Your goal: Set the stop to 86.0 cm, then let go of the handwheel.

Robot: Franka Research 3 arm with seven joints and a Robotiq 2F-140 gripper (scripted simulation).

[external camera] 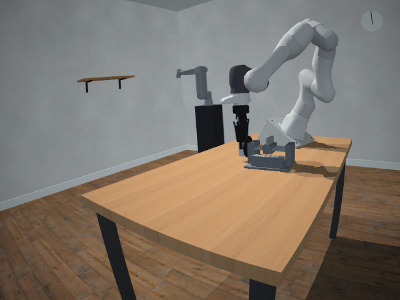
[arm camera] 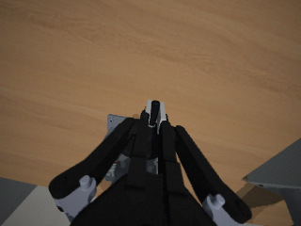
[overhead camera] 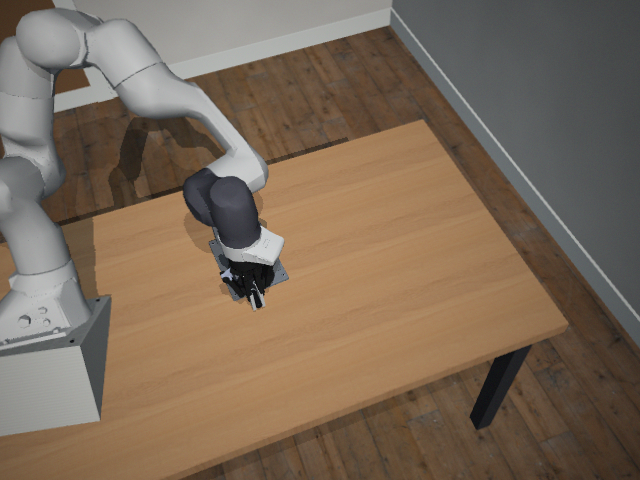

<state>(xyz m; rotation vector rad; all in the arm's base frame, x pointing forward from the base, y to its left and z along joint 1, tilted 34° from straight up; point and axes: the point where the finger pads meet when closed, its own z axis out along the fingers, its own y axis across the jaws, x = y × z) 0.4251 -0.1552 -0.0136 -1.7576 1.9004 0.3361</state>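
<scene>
My hand is 14 cm to the right of the sliding stop block, 3 cm below it and 3 cm short of it. The rest, counted from my hand: black handwheel 2 cm to the left, 1 cm below.
</scene>
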